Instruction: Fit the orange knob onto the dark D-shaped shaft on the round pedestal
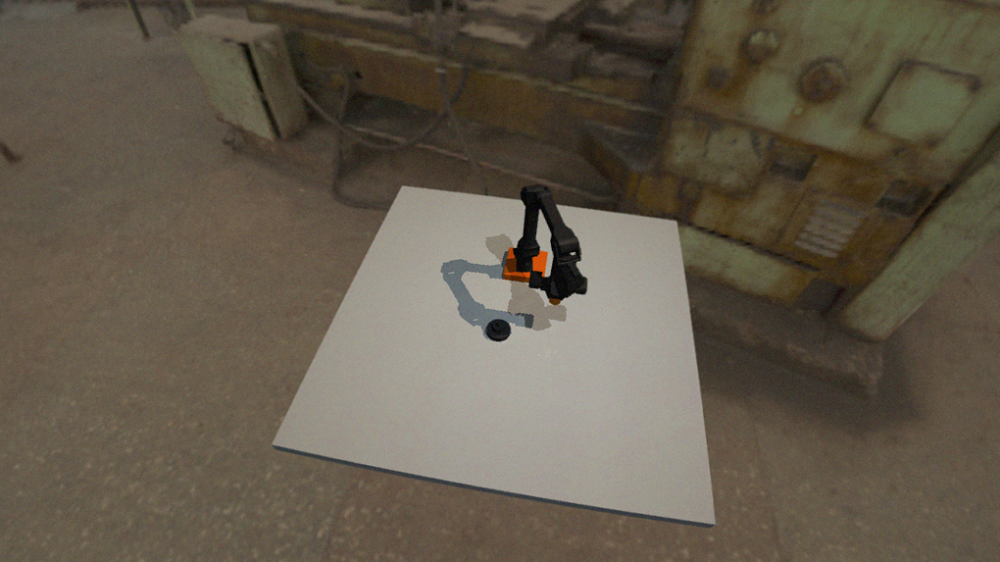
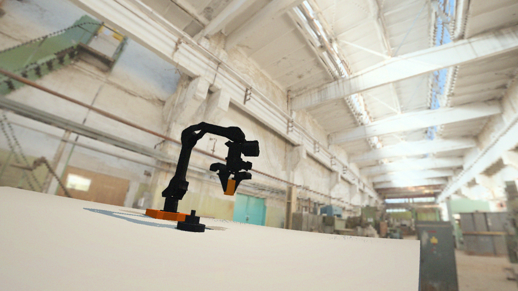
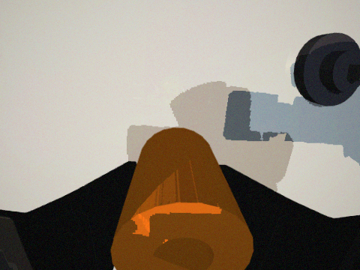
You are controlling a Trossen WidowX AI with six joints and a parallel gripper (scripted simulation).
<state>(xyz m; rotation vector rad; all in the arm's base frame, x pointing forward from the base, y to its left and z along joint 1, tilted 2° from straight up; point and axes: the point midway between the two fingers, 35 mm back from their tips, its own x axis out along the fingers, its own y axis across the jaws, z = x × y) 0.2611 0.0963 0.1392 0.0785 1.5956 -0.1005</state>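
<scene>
Now: the dark round pedestal 4 cm ahead of my gripper tip, 19 cm to the right of it and 11 cm below it. Round my gripper tip: orange knob (2 cm above).
</scene>
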